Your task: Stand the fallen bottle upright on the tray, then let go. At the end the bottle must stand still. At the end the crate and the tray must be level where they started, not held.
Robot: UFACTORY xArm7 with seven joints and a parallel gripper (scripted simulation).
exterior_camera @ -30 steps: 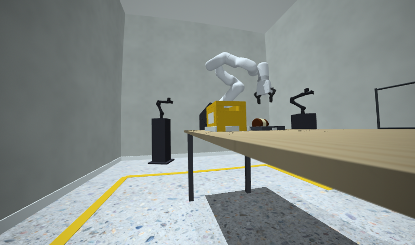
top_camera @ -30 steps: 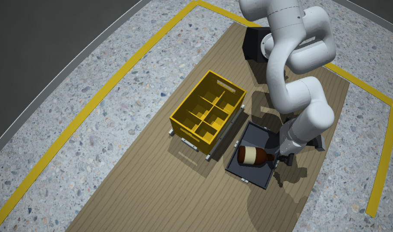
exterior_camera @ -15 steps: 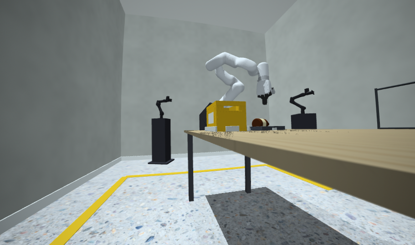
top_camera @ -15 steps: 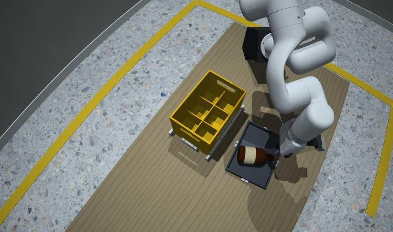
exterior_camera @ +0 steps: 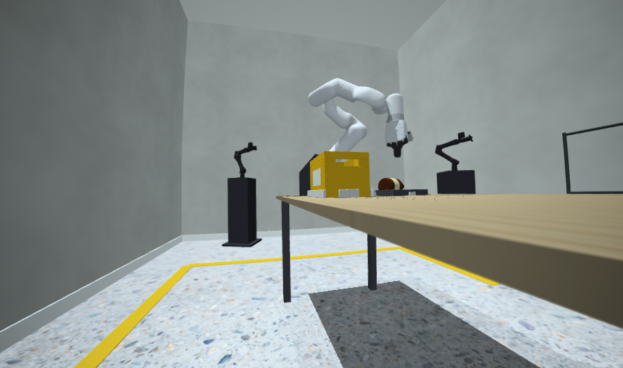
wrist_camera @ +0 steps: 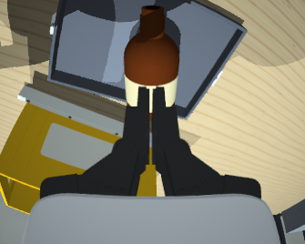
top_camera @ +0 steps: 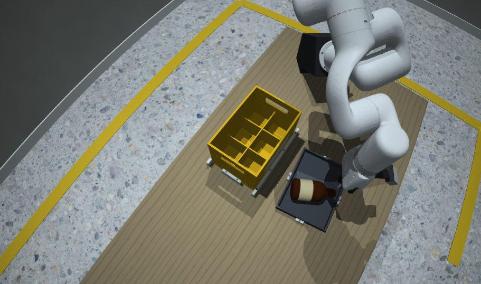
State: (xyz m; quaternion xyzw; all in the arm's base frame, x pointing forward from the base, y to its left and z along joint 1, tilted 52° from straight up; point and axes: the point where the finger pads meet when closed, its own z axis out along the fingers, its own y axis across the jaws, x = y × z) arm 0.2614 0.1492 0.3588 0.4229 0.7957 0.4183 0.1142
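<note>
Right now the brown bottle is 160 mm below my hand, 40 mm ahead of it and 30 mm to the right of it. From my hand the other things lie so: dark grey tray (190 mm below, 40 mm to the right, 20 mm ahead); then yellow crate (300 mm to the right, 120 mm below, 100 mm ahead).
</note>
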